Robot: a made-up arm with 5 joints.
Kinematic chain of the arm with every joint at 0, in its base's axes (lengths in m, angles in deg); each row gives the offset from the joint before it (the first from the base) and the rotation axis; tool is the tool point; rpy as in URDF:
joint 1: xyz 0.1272 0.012 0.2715 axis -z
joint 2: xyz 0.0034 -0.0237 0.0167 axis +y
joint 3: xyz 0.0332 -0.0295 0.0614 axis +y
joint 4: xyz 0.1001 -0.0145 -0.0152 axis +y
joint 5: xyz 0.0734 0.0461 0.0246 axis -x
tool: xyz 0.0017 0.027 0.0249 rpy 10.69 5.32 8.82
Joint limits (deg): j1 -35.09..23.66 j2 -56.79..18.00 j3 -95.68..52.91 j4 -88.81..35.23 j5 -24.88..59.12
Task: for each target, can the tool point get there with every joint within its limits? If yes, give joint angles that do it. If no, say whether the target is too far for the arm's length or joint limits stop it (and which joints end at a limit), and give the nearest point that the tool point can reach.
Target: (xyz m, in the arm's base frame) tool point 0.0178 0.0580 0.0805
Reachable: no: joint limits stop it (at a limit: joint 1, joint 2, joint 3, joint 4, joint 5) | nearest point 0.1726 0.0606 0.1607 | short by 0.174 m
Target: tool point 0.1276 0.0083 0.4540
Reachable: yes | joints 2.89 -5.90 -54.91 -69.04 -18.14
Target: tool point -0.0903 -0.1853 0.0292
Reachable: no: too far | nearest point 0.0070 -0.0817 0.3233 | short by 0.327 m
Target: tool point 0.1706 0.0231 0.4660
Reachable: yes | joints -6.95 1.62 -49.55 -62.50 0.74
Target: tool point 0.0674 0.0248 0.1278
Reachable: no: joint limits stop it (at a limit: joint 1, joint 2, joint 3, joint 4, joint 5) | nearest point 0.1726 0.0606 0.1607 | short by 0.116 m
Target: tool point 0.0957 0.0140 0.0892
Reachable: no: joint limits stop it (at a limit: joint 1, joint 2, joint 3, joint 4, joint 5) | nearest point 0.1726 0.0606 0.1607 | short by 0.115 m
